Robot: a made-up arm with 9 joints. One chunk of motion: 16 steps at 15 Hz.
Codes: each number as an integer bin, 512 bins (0 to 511) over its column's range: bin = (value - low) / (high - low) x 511, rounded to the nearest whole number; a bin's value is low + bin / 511 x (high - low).
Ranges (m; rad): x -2..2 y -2..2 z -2..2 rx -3.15..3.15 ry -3.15..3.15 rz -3.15..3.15
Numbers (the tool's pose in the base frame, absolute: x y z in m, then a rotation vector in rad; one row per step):
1: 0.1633 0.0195 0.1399 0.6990 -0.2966 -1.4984
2: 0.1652 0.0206 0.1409 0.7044 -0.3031 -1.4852
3: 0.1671 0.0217 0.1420 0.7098 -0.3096 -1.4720
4: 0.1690 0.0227 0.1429 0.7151 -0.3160 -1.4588
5: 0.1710 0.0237 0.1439 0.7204 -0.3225 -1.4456
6: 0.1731 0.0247 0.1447 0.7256 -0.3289 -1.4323
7: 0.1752 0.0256 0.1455 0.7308 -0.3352 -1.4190
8: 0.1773 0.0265 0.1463 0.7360 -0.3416 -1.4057
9: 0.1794 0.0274 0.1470 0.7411 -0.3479 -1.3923
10: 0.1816 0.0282 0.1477 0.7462 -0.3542 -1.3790
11: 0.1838 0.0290 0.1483 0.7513 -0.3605 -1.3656
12: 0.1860 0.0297 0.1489 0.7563 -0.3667 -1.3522
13: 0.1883 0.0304 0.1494 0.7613 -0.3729 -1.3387
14: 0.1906 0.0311 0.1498 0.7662 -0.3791 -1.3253
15: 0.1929 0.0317 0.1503 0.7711 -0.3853 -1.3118
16: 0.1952 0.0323 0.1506 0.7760 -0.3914 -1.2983
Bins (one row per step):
1: 276 258 273 312 231 134
2: 277 258 273 313 231 135
3: 277 258 274 313 230 136
4: 277 258 274 314 230 137
5: 277 259 274 314 229 138
6: 278 259 274 314 229 139
7: 278 259 274 315 228 140
8: 278 259 274 315 228 141
9: 278 259 274 316 227 143
10: 279 259 274 316 227 144
11: 279 259 274 316 226 145
12: 279 259 275 317 226 146
13: 280 259 275 317 225 147
14: 280 259 275 318 225 148
15: 280 260 275 318 224 149
16: 280 260 275 318 224 150

